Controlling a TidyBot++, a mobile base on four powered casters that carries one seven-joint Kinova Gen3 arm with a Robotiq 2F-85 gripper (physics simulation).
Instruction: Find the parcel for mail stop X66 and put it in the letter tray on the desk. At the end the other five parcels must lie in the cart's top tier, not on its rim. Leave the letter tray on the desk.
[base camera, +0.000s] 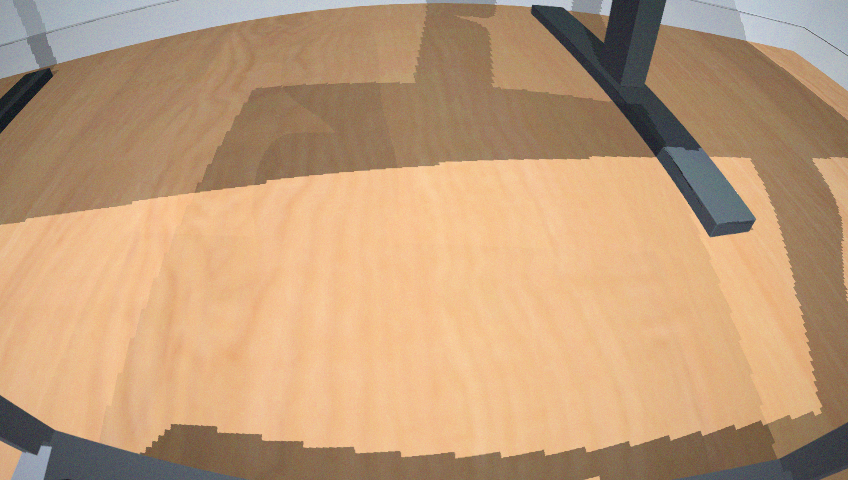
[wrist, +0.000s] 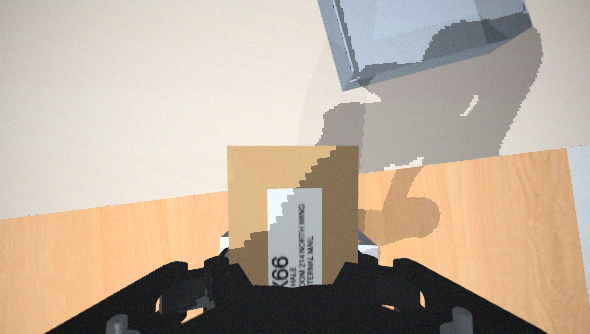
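Frame: origin at the arm's base, x left, y back, z up, level; metres.
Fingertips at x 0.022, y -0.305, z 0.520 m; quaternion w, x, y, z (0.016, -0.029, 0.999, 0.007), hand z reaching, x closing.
Observation:
Pixels of each thing's top centre, then the offset from my fingertips to it. "pt": a spot on its surface instead. Level surfaces: height alone.
- brown parcel, centre of its top: (wrist: 289, 243) dy -0.026, dx +0.000, dz +0.063 m
- blue-grey letter tray, a spot on its surface: (wrist: 420, 70) pt dy -0.238, dx -0.195, dz -0.190 m
- pale desk, height of its surface: dz -0.196 m
- wooden floor, height of its surface: dz -0.916 m
- dark foot, a spot on its surface: (base camera: 23, 95) pt dy -0.492, dx +0.880, dz -0.895 m
My gripper (wrist: 290, 252) is shut on a brown parcel (wrist: 250, 175) in the wrist view. The parcel's white label reads X66, with its lower edge hidden by the gripper. The blue-grey letter tray (wrist: 420, 71) stands on the pale desk (wrist: 150, 100) at the upper right of the wrist view, and its far part is cut off by the frame. In that picture the held parcel is below and left of the tray, by the desk's near edge, apart from the tray. The other five parcels and the cart do not show.
In the base camera view a dark desk leg with its foot (base camera: 708, 184) stands on the wooden floor (base camera: 416, 297) at the upper right. Part of another dark foot (base camera: 23, 95) shows at the left edge. Shadows fall on the desk and the floor. A pale wall (base camera: 178, 23) is behind.

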